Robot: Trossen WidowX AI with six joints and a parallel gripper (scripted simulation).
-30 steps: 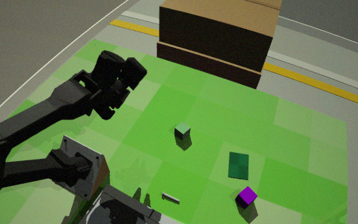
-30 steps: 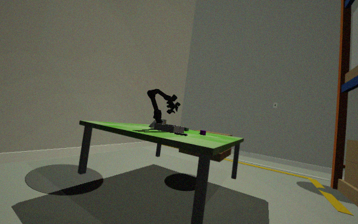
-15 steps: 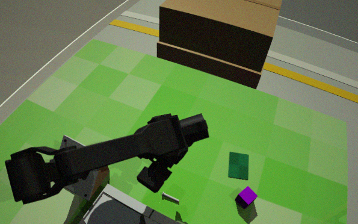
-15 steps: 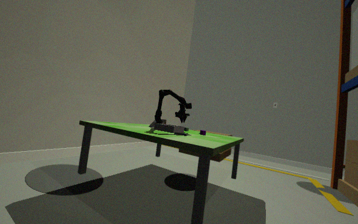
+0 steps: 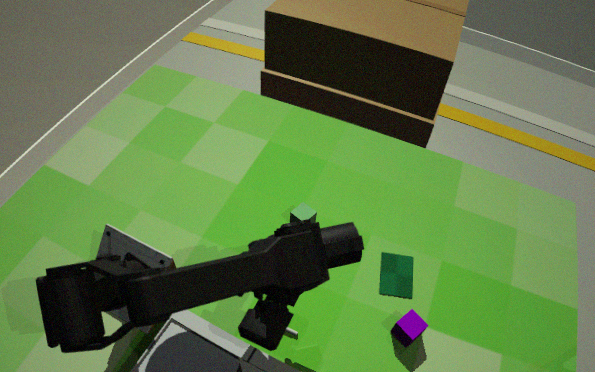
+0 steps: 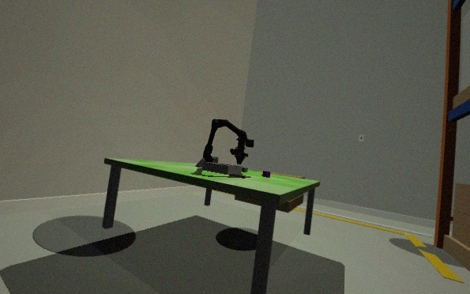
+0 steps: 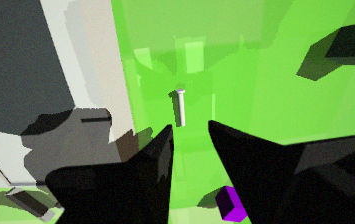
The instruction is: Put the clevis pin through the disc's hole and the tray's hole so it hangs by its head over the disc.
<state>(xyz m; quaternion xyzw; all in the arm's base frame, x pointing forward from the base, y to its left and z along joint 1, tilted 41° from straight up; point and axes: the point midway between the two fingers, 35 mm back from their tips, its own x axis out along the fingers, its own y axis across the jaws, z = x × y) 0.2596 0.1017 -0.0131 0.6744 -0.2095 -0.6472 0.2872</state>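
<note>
My gripper tip is now 6 cm above the steel clevis pin and 1 cm short of it. From my gripper tip the other things lie so: steel tray (17 cm to the right, 3 cm below, 3 cm behind); then dark grey disc (17 cm to the right, 6 cm behind, 1 cm below); then purple cube (21 cm ahead, 11 cm to the left, 5 cm below).
</note>
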